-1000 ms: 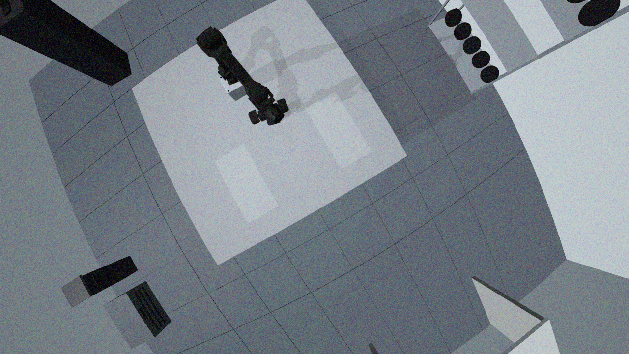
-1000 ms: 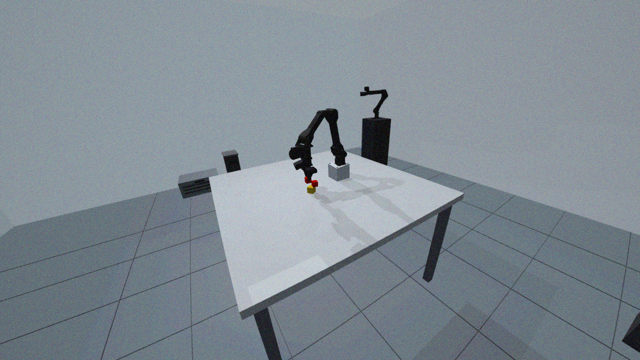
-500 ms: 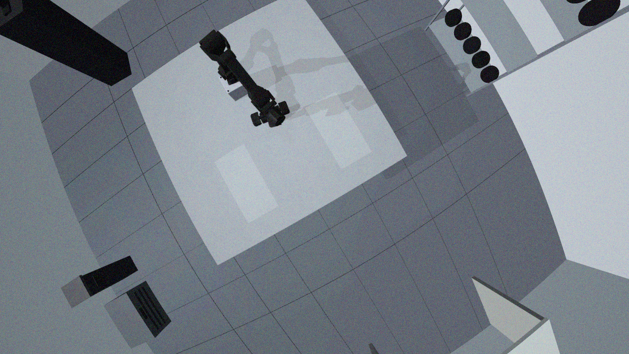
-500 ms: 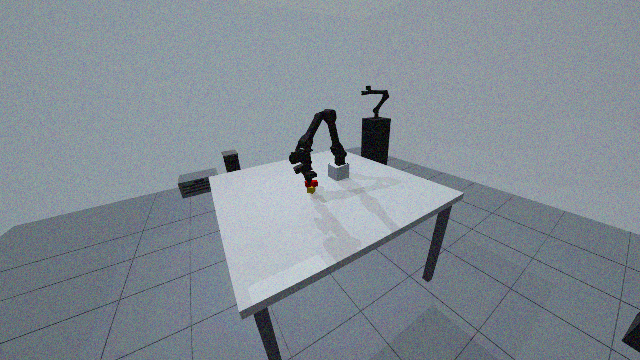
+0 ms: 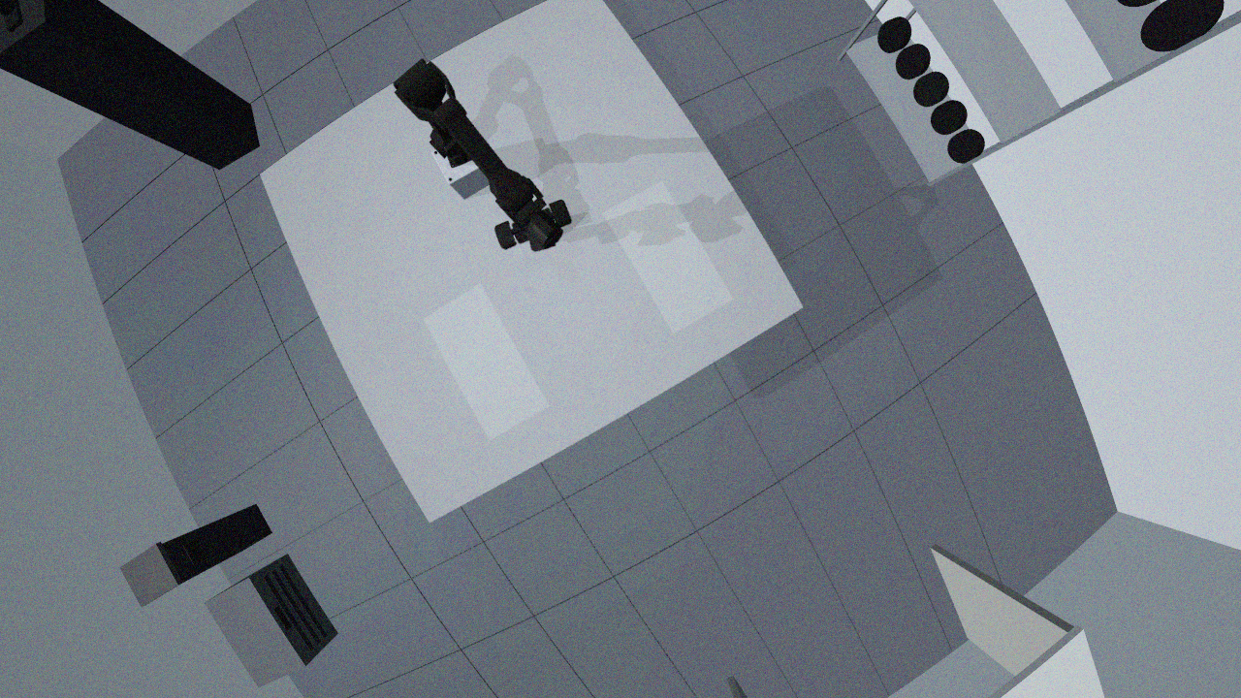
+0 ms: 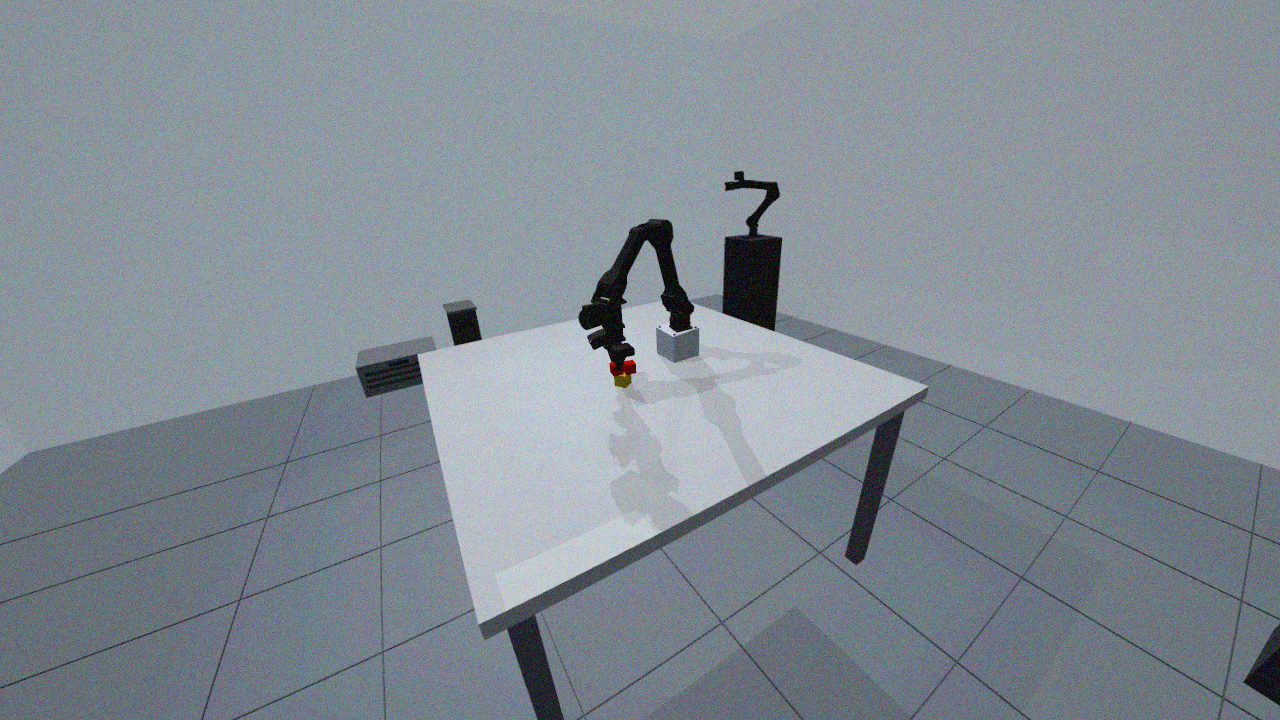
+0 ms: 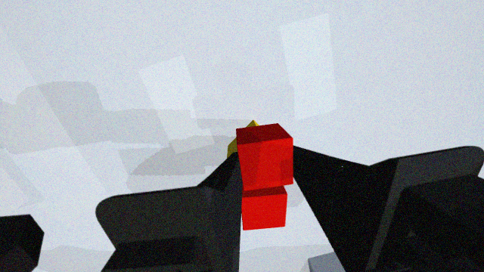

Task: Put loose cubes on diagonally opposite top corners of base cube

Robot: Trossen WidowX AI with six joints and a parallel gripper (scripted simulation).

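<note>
Now: gripper tip 20 mm past the yellow cube and 40 mm above it.
</note>
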